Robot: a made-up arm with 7 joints.
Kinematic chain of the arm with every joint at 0, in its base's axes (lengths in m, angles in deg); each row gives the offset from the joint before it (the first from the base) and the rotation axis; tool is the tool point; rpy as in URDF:
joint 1: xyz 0 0 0 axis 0.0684 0.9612 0.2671
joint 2: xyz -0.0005 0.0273 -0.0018 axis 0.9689 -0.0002 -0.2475
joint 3: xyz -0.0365 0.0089 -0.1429 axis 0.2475 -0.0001 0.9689
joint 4: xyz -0.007 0 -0.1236 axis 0.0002 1 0
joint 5: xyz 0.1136 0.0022 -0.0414 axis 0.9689 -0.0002 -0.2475
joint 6: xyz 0.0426 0 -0.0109 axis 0.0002 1 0
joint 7: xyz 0.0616 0 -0.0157 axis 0.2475 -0.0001 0.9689
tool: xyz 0 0 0 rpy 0 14.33 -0.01
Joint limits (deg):
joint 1: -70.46..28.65
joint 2: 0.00..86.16
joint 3: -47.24..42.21
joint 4: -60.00..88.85
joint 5: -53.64..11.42
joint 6: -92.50..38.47
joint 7: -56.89..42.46
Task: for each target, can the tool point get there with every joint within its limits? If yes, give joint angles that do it. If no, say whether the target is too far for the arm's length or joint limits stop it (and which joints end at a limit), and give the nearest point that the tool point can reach.
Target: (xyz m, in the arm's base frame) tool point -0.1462 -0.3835 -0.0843
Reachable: no: joint limits stop it (at a limit: joint 1, joint 2, joint 3, joint 5, joint 6) | nearest point -0.0066 -0.1324 -0.2251 | short by 0.320 m
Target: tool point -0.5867 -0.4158 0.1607
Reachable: no: too far | nearest point -0.3450 0.0008 -0.3433 | short by 0.697 m
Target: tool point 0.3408 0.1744 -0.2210
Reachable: yes | joints -37.00 15.08 25.96 27.11 -3.11 -23.46 -48.43
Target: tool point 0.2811 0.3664 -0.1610
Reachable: yes | joints -35.56 73.14 -38.19 40.85 -37.22 2.89 -4.56
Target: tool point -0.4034 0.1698 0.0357
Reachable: no: joint limits stop it (at a limit: joint 1, joint 3, joint 4, joint 6) | nearest point -0.3107 0.3144 -0.2414 | short by 0.326 m
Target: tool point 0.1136 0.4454 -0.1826
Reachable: yes | joints -6.96 62.03 10.73 68.64 -24.36 -48.34 19.88
